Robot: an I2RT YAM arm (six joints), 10 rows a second.
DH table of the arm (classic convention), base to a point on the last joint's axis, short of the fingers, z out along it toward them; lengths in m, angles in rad. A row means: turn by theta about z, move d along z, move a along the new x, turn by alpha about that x. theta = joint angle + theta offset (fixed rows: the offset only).
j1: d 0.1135, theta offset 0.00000, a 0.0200, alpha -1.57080
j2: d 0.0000, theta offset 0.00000, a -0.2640, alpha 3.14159
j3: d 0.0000, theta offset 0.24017, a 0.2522, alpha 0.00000
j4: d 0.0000, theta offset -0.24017, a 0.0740, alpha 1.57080
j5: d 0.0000, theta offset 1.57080, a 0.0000, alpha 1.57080
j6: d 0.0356, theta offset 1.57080, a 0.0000, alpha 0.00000
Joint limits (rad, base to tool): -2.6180..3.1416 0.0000..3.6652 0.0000..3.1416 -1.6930..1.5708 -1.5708..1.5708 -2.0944..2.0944
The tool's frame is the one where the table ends.
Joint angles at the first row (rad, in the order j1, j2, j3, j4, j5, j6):
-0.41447, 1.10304, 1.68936, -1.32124, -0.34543, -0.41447
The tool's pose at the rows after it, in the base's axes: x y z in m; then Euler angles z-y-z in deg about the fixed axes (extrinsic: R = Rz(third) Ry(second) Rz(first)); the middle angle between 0 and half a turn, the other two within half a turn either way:
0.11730 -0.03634 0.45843 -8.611 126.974 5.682
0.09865 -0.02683 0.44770 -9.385 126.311 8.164
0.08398 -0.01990 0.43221 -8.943 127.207 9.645
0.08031 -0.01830 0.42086 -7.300 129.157 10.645
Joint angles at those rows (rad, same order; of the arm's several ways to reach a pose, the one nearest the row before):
-0.41449, 1.00269, 1.62908, -1.33918, -0.40342, -0.47743
-0.41444, 0.91801, 1.55544, -1.35096, -0.44000, -0.51706
-0.41452, 0.84209, 1.47381, -1.36969, -0.45380, -0.53543
-0.41454, 0.81578, 1.42612, -1.38915, -0.45343, -0.53545

